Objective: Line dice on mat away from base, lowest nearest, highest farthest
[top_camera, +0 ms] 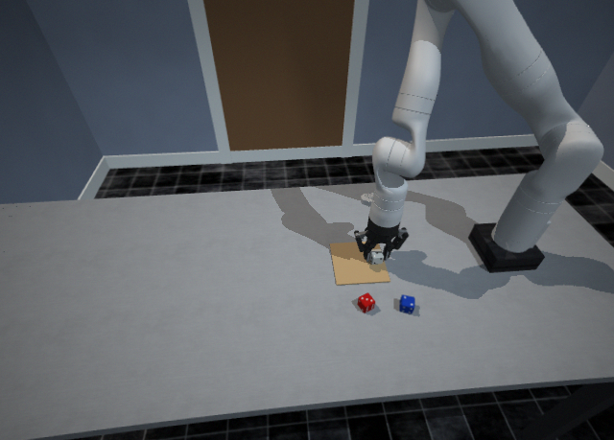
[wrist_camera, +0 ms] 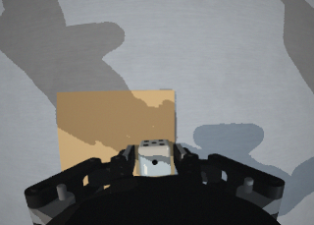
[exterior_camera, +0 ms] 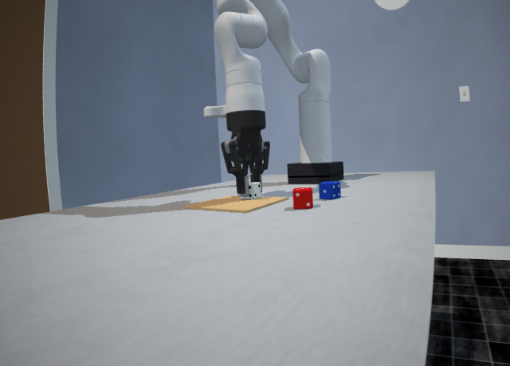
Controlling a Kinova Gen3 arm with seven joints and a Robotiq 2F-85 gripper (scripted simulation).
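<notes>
Now: the white die 1 cm below my hand. Round my hand: tan mat: 5 cm ahead, 3 cm below; blue die: 14 cm to the left, 5 cm behind, 1 cm below; red die: 14 cm to the left, 5 cm ahead, 1 cm below.
</notes>
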